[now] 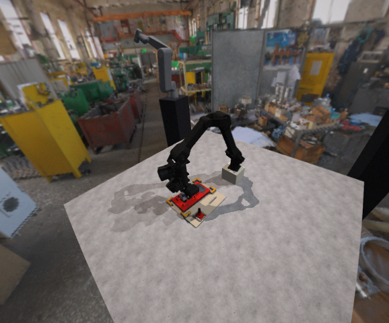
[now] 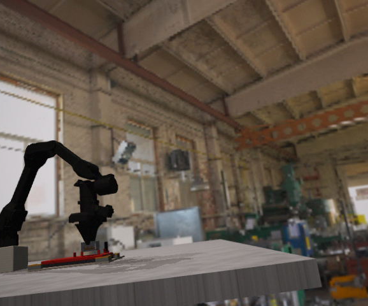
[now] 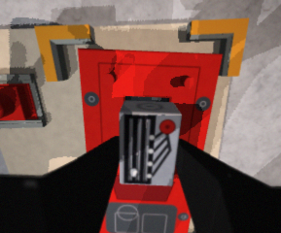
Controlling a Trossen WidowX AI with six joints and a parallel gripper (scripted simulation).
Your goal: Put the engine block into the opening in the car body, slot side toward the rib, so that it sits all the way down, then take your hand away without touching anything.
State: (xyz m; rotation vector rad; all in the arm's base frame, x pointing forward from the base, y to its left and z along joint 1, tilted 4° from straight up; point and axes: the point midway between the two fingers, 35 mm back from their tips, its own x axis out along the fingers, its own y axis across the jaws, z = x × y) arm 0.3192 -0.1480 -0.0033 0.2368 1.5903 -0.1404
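Now: gripper tip 40 mm past the beige base plate, 30 mm to the right of it and 50 mm above it. The rest, counted from my gripper tip: grey engine block: 10 mm below.
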